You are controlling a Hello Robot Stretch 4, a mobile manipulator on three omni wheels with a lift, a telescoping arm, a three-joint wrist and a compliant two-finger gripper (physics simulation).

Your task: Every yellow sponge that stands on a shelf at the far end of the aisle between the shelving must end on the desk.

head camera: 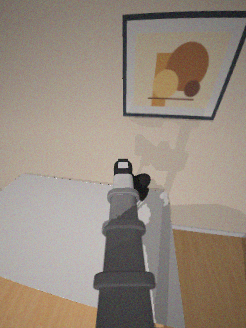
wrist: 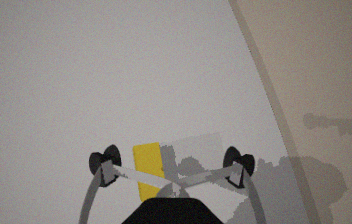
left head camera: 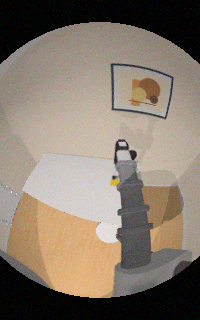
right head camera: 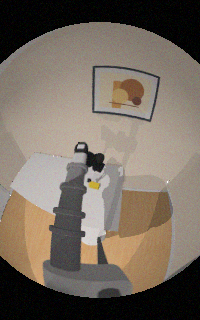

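Seen in the pictures: gripper, between the fingertips: (wrist: 172,159) (left head camera: 115,171) (right head camera: 92,174); robot's base, origin of its link: (left head camera: 109,229) (right head camera: 91,231).
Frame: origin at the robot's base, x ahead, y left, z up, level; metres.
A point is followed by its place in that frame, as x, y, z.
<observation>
A yellow sponge (left head camera: 114,182) @(0.499, -0.027, 0.750) (right head camera: 94,185) @(0.497, -0.045, 0.750) (wrist: 148,165) @(0.517, -0.024, 0.755) lies on the pale grey desk (head camera: 60,230) @(0.470, 0.429, 0.693) (left head camera: 70,180) @(0.550, 0.461, 0.693) (right head camera: 45,175) @(0.606, 0.594, 0.693) (wrist: 125,75) @(0.559, 0.173, 0.693). My gripper (head camera: 142,186) (right head camera: 96,161) (wrist: 172,159) @(0.526, -0.028, 0.909) is open above the desk, its two black fingertips wide apart. In the wrist view the sponge shows below and between the fingertips, nearer the left one, with a gap to each finger and its near end hidden by the gripper body. In the head camera view the arm hides the sponge. The shelving does not show in these views.
The beige wall (head camera: 60,100) @(0.989, 0.419, 1.407) (left head camera: 65,100) @(0.994, 0.441, 1.447) stands right behind the desk, with a framed picture (head camera: 172,70) @(0.854, -0.258, 1.560) (left head camera: 142,90) @(0.853, -0.265, 1.537) (right head camera: 126,94) @(0.849, -0.287, 1.517) above. The telescoping arm (head camera: 124,250) @(0.165, -0.001, 1.307) (left head camera: 134,210) @(0.125, 0.007, 1.319) (right head camera: 67,225) @(0.095, -0.009, 1.310) reaches over the desk. Wooden floor (head camera: 210,270) @(0.370, -0.881, -0.027) (left head camera: 50,235) @(-0.282, 1.021, -0.028) shows in front and at the right.
</observation>
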